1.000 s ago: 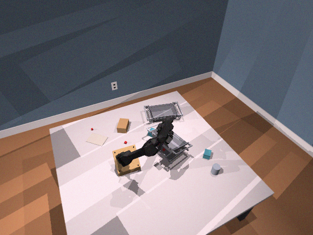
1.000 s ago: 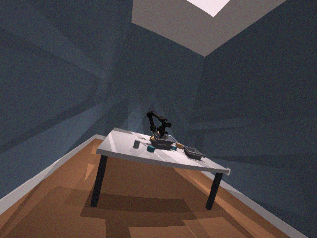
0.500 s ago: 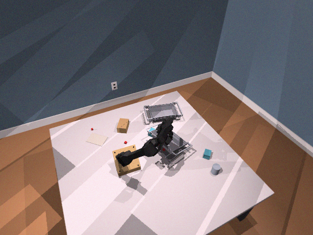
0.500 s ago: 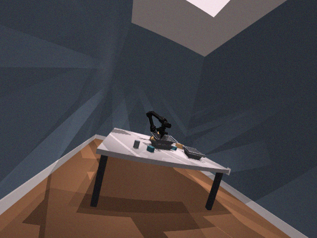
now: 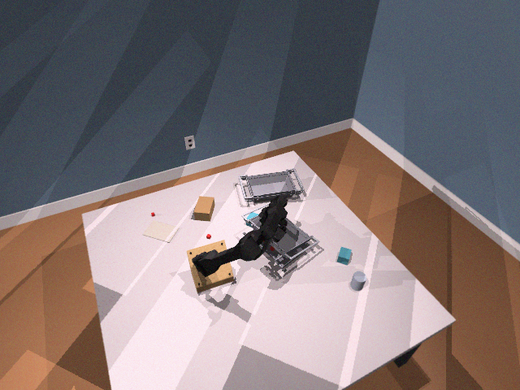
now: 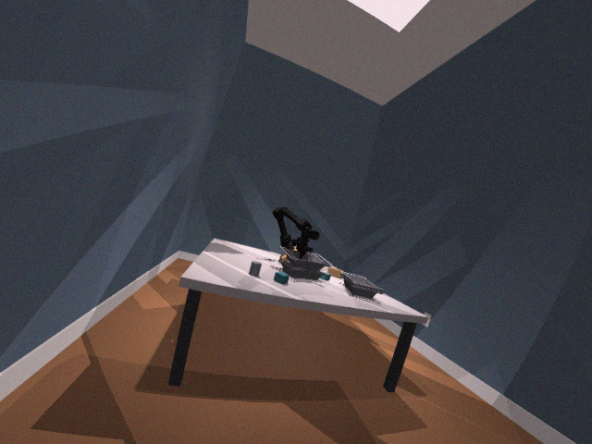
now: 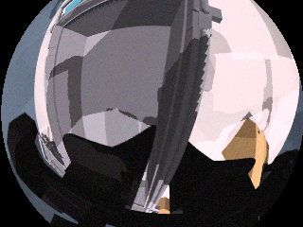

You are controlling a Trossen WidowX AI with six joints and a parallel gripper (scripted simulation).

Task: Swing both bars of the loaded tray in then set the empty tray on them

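Now: gripper tip 7 cm short of the plastic tray, 2 cm below it and 1 cm to the right of it. The rest, counted from my gripper tip: tan block (40 cm to the left, 14 cm behind, 7 cm below); grey cylinder (34 cm to the right, 25 cm ahead, 6 cm below); flat cream card (39 cm to the left, 38 cm behind, 10 cm below).
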